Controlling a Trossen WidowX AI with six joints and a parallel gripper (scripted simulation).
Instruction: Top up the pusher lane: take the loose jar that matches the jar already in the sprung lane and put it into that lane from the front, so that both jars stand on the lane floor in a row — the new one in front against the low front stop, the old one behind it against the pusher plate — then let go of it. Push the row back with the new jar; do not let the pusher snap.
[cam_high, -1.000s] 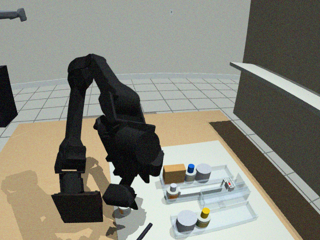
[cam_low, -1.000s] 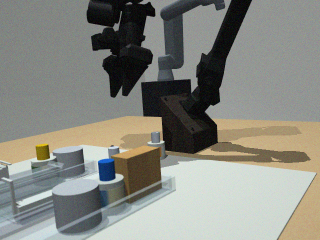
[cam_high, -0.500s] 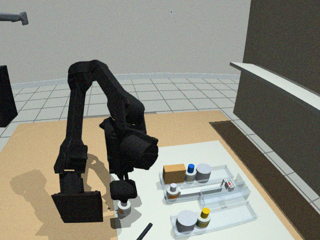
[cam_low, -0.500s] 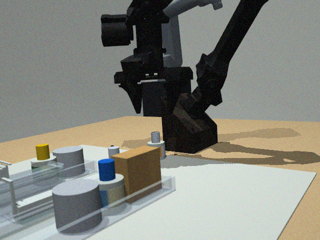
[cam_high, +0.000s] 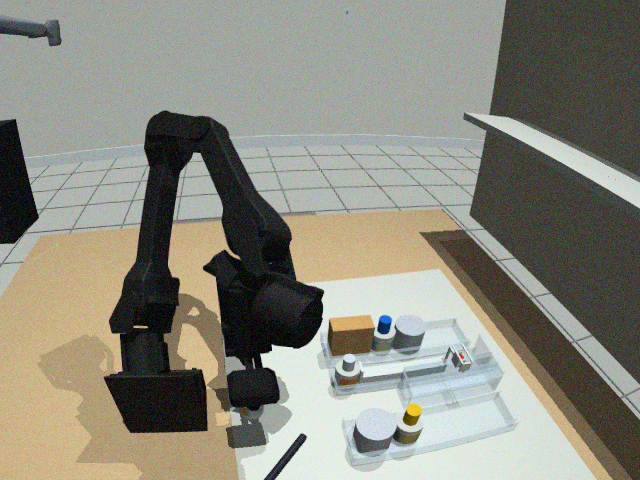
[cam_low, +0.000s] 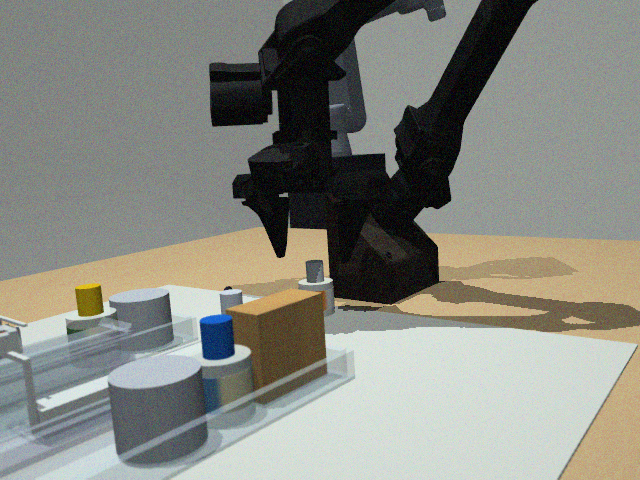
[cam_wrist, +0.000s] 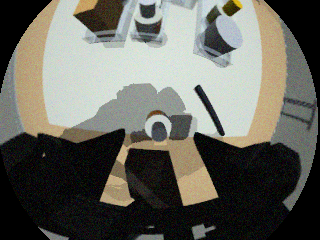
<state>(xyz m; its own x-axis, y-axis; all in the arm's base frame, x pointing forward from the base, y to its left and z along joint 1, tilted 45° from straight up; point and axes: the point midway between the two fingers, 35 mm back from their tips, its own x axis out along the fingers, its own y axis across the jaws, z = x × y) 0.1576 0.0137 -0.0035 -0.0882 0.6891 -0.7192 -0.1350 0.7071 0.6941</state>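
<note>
Right now the brown box is 18 cm ahead of my gripper tip, 13 cm to the left of it and 3 cm below it. From my gripper tip the other things lie so: black rod: 4 cm ahead, 11 cm to the right, 6 cm below; clear sprung lane: 31 cm ahead, 4 cm to the left, 5 cm below.
</note>
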